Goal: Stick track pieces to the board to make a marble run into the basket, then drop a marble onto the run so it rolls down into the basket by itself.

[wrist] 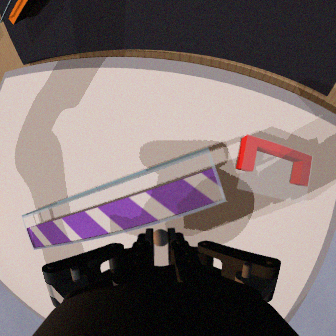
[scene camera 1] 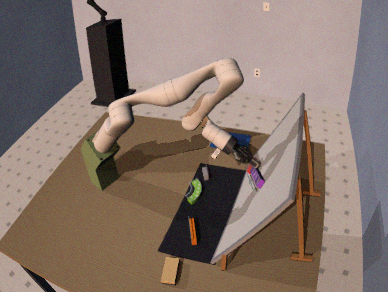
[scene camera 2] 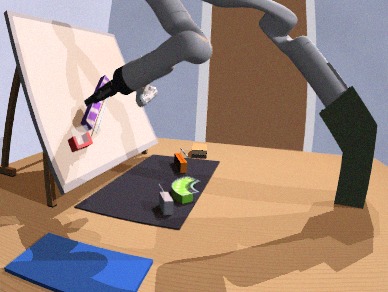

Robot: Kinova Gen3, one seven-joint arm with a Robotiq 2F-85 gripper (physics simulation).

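Where they show: gripper, fingertip midpoint: (wrist: 160, 237) (scene camera 1: 258, 165) (scene camera 2: 87, 102); arm's base at its link origin: (scene camera 1: 102, 143) (scene camera 2: 337, 99).
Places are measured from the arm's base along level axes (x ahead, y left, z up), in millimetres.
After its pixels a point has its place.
My gripper (scene camera 1: 257, 163) {x 668, y 148, z -55 mm} (scene camera 2: 87, 102) {x 668, y 148, z -55 mm} (wrist: 160, 237) {x 668, y 148, z -55 mm} is shut on a small brown marble, which shows between the fingertips in the wrist view. It is close to the white tilted board (scene camera 1: 280, 165) {x 777, y -12, z 102 mm} (scene camera 2: 37, 55) {x 750, y 300, z 79 mm} (wrist: 100, 115) {x 636, y 45, z -157 mm}, just uphill of the purple-and-white striped track piece (scene camera 1: 256, 178) {x 688, y 24, z -15 mm} (scene camera 2: 92, 114) {x 644, y 154, z -87 mm} (wrist: 126, 212) {x 657, y 111, z -67 mm}. The track is on the board at a slant, its lower end toward the red basket (scene camera 1: 249, 170) (scene camera 2: 74, 144) (wrist: 276, 145) {x 606, y 233, z -150 mm}. The basket is on the board with its open side uphill, a small gap from the track. The marble is too small to tell in the scene views.
A black mat (scene camera 1: 175, 245) {x 435, y -211, z -273 mm} (scene camera 2: 115, 200) {x 518, y 247, z -272 mm} (wrist: 175, 25) {x 561, y 101, z -272 mm} bears a green curved piece (scene camera 1: 197, 192) {x 409, y 99, z -251 mm} (scene camera 2: 183, 198) {x 370, y 187, z -258 mm}, an orange piece (scene camera 1: 193, 232) {x 488, y -138, z -241 mm} (scene camera 2: 181, 164) {x 456, y -63, z -246 mm} and a grey block (scene camera 1: 205, 173) {x 401, y 223, z -241 mm} (scene camera 2: 166, 204) {x 382, y 267, z -248 mm}. A blue mat (scene camera 1: 243, 140) {x 495, y 575, z -267 mm} (scene camera 2: 120, 272) {x 360, y 532, z -267 mm} and a tan block (scene camera 1: 170, 270) {x 480, y -355, z -245 mm} (scene camera 2: 199, 148) {x 468, y -317, z -245 mm} lie on the table.
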